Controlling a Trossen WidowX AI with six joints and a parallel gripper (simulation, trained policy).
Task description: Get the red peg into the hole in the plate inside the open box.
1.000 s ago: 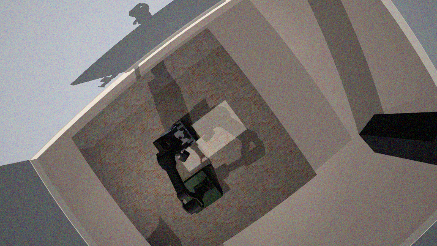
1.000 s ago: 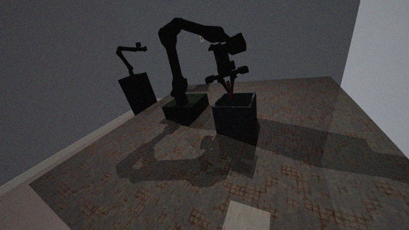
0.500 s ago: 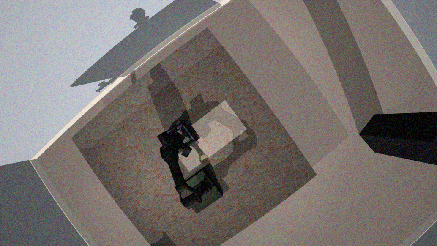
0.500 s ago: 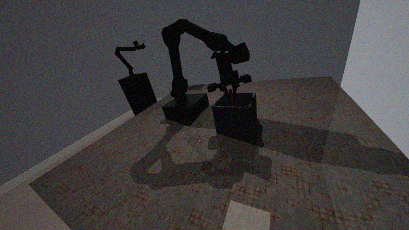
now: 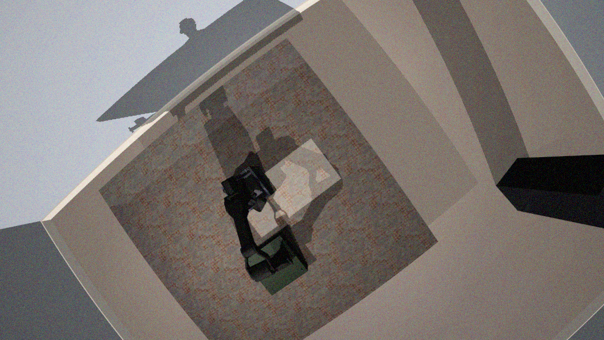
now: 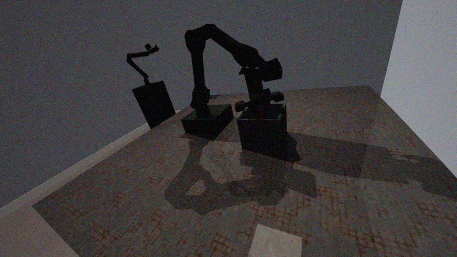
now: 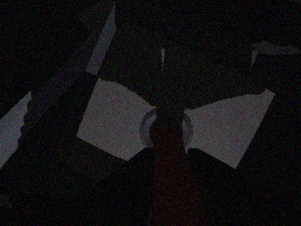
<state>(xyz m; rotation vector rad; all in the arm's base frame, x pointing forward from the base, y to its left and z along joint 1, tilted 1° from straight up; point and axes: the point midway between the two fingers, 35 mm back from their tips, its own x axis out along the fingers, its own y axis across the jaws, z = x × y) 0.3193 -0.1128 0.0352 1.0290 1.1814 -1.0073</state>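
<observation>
The red peg lies 20 mm above my gripper tip. Also, from my gripper tip: grey plate (40 mm below).
</observation>
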